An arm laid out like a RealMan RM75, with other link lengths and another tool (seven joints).
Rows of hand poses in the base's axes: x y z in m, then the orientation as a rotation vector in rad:
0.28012 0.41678 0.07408 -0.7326 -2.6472 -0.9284
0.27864 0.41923 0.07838 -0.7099 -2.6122 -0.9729
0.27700 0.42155 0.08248 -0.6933 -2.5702 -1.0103
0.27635 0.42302 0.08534 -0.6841 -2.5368 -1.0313
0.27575 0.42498 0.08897 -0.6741 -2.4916 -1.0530
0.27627 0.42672 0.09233 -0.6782 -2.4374 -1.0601
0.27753 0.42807 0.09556 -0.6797 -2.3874 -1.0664
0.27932 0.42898 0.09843 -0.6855 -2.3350 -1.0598
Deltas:
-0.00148 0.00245 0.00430 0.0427 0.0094 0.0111
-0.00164 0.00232 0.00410 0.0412 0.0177 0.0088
-0.00065 0.00147 0.00286 0.0277 0.0177 0.0058
-0.00060 0.00196 0.00363 0.0337 0.0267 0.0075
0.00052 0.00174 0.00336 0.0278 0.0415 0.0020
0.00126 0.00135 0.00323 0.0262 0.0380 0.0031
0.00179 0.00091 0.00287 0.0197 0.0463 0.0037

